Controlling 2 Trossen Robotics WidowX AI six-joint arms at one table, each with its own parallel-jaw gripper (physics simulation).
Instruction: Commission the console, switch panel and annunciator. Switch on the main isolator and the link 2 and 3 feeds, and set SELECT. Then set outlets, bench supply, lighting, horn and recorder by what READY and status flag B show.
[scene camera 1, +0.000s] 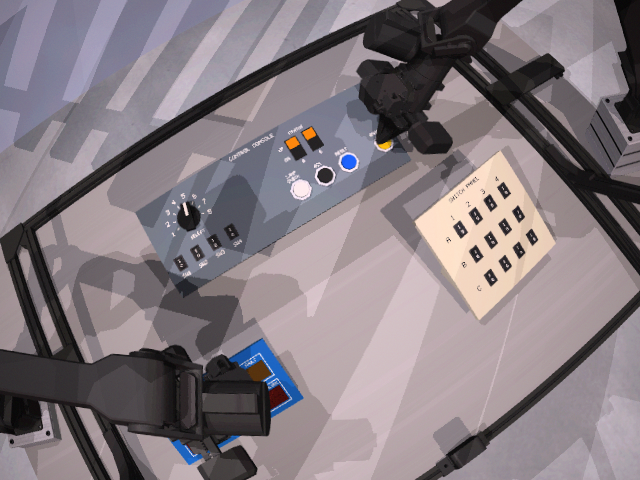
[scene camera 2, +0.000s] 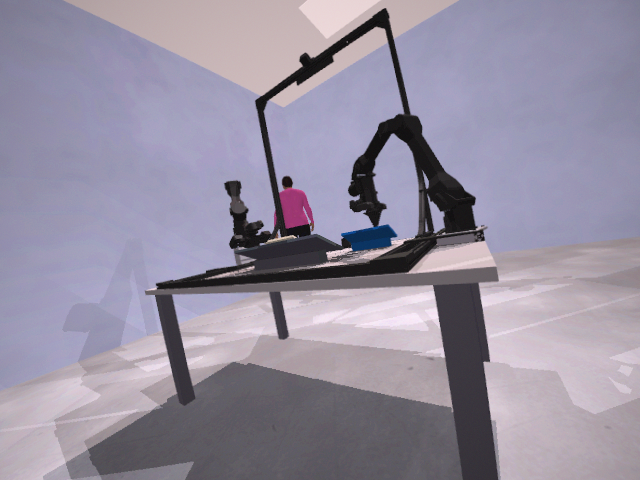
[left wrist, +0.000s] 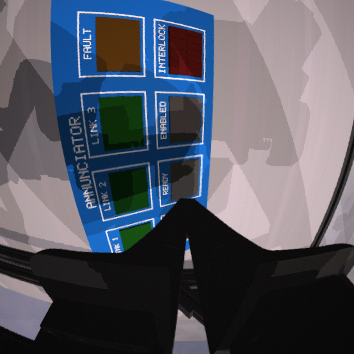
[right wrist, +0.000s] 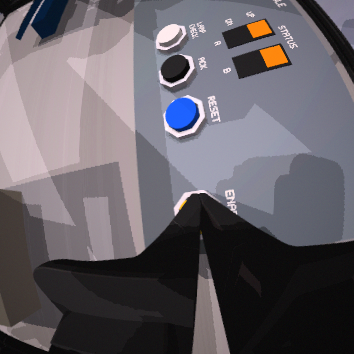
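Seen in the pictures: left gripper, fingertip midpoint: (left wrist: 185, 204); right gripper, fingertip midpoint: (scene camera 1: 378, 142) (right wrist: 197, 199); left arm's base, origin of the base link: (scene camera 1: 25, 414) (scene camera 2: 461, 230); right arm's base, origin of the base link: (scene camera 1: 635, 116) (scene camera 2: 243, 247).
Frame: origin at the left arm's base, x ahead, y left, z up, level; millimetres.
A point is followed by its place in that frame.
Note:
The grey console (scene camera 1: 258, 206) {z 30, x 490, y 200 mm} (scene camera 2: 289, 250) {z 30, x 491, y 225 mm} (right wrist: 250, 135) {z 41, x 653, y 266 mm} has its SELECT knob (scene camera 1: 188, 217) {z 63, x 388, y 203 mm} pointing at 5. STATUS A (scene camera 1: 295, 148) {z 50, x 569, y 265 mm} (right wrist: 247, 34) {z 50, x 572, y 266 mm} and B (scene camera 1: 312, 138) {z 50, x 599, y 273 mm} (right wrist: 261, 61) {z 50, x 600, y 273 mm} show orange at the UP end. My right gripper (scene camera 1: 379, 142) {z 34, x 694, y 239 mm} (right wrist: 197, 199) {z 34, x 694, y 239 mm} is shut and empty, its tips over the yellow ENABLE button (scene camera 1: 385, 146) {z 30, x 702, y 232 mm} (right wrist: 183, 204); contact is unclear. My left gripper (scene camera 2: 375, 224) {z 49, x 341, y -102 mm} (left wrist: 185, 204) {z 49, x 341, y -102 mm} is shut and empty above the blue annunciator (scene camera 1: 296, 395) {z 13, x 457, y -83 mm} (scene camera 2: 369, 237) {z 17, x 363, y -77 mm} (left wrist: 70, 75) {z 50, x 397, y -24 mm}. READY (left wrist: 185, 177) {z 20, x 346, y -101 mm} and ENABLED (left wrist: 185, 119) {z 20, x 387, y -89 mm} look grey. The cream switch panel (scene camera 1: 439, 226) {z 78, x 711, y 56 mm} has black rockers, too small to read.
White, black and blue buttons (scene camera 1: 300, 189) {z 35, x 556, y 202 mm} (scene camera 1: 325, 175) {z 35, x 598, y 211 mm} (scene camera 1: 348, 162) {z 35, x 637, y 221 mm} sit in a row on the console. Dark frame rails (scene camera 1: 206, 121) edge the table. The left arm covers part of the annunciator in scene camera 1. A person in pink (scene camera 2: 295, 206) stands beyond the table.

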